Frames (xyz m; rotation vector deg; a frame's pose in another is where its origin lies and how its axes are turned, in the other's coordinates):
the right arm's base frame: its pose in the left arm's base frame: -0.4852 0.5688 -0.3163 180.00 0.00 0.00
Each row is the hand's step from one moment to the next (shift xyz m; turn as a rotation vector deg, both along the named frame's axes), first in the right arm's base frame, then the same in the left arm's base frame.
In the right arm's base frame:
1: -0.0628 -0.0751 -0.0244 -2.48 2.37 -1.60
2: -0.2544 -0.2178 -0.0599 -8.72 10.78 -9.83
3: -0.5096 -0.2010 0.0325 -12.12 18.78 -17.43
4: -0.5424 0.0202 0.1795 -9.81 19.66 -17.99
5: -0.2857 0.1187 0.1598 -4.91 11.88 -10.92
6: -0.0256 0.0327 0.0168 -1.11 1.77 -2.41
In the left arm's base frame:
1: -0.0628 0.0751 0.0244 -2.48 -2.37 1.60
2: -0.2544 0.2178 0.0599 -8.72 -10.78 9.83
3: -0.5096 0.2010 -0.0325 -12.12 -18.78 17.43
4: -0.5424 -0.0202 -0.1795 -9.81 -19.66 17.99
5: -0.2857 -0.1187 -0.1598 -4.91 -11.88 10.92
6: -0.0256 -0.0327 -0.0168 -1.11 -1.77 2.41

